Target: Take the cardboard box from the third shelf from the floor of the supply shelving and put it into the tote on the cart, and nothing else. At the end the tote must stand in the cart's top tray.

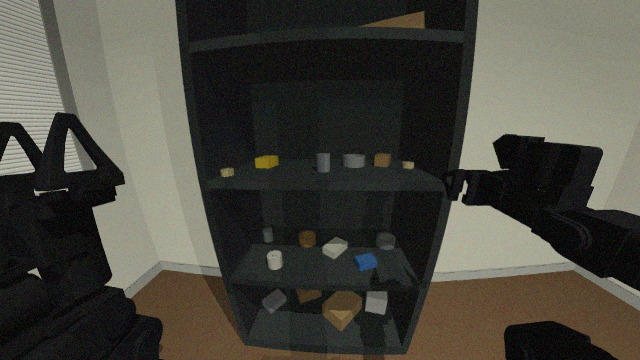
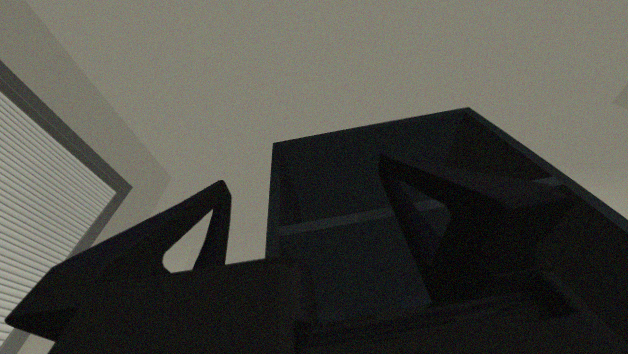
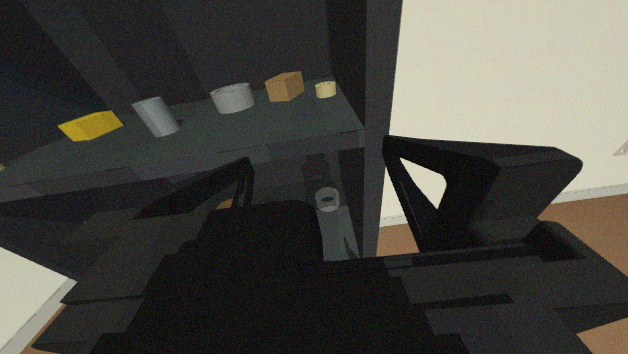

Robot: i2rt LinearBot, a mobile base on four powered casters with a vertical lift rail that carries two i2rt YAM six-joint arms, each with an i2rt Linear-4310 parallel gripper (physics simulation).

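Places are measured from the left arm's base along level axes (x left, y back, z up), in centimetres.
Where they show: left gripper, between the fingertips: (image 1: 36,117) (image 2: 303,175); right gripper, between the fingertips: (image 1: 459,176) (image 3: 315,154).
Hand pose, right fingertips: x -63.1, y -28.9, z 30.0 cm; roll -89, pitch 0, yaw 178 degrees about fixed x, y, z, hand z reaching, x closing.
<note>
Each offset is from my right fingertips to the top centre of the thing.
The supply shelving (image 1: 320,184) (image 3: 381,75) stands ahead. On its third shelf from the floor, a small brown cardboard box @[dz -1.2, dx +5.9, dy -43.5 cm] (image 1: 382,160) (image 3: 284,86) stands right of centre, between a wide grey roll @[dz -1.4, dx +20.1, dy -41.9 cm] (image 1: 354,160) (image 3: 233,98) and a small beige roll @[dz -3.7, dx -4.2, dy -37.9 cm] (image 1: 408,165) (image 3: 325,89). My right gripper (image 1: 458,185) (image 3: 315,154) is open and empty, near the right upright at about that shelf's front edge, apart from the box. My left gripper (image 1: 37,120) (image 2: 303,175) is open and empty, left of the shelving. The tote and the cart do not show.
The third shelf also holds a yellow block @[dz -1.7, dx +60.8, dy -41.3 cm] (image 1: 266,161) (image 3: 91,126), a grey cylinder @[dz +0.8, dx +34.0, dy -31.3 cm] (image 1: 323,162) (image 3: 156,117) and another beige roll @[dz -3.7, dx +71.8, dy -24.6 cm] (image 1: 227,172). Lower shelves hold several items, including a blue block @[dz -47.9, dx +14.0, dy -28.6 cm] (image 1: 366,261) and a large brown box @[dz -87.6, dx +22.8, dy -36.5 cm] (image 1: 342,307). Part of a brown box @[dz +49.5, dx +7.4, dy -37.4 cm] (image 1: 407,21) shows above.
</note>
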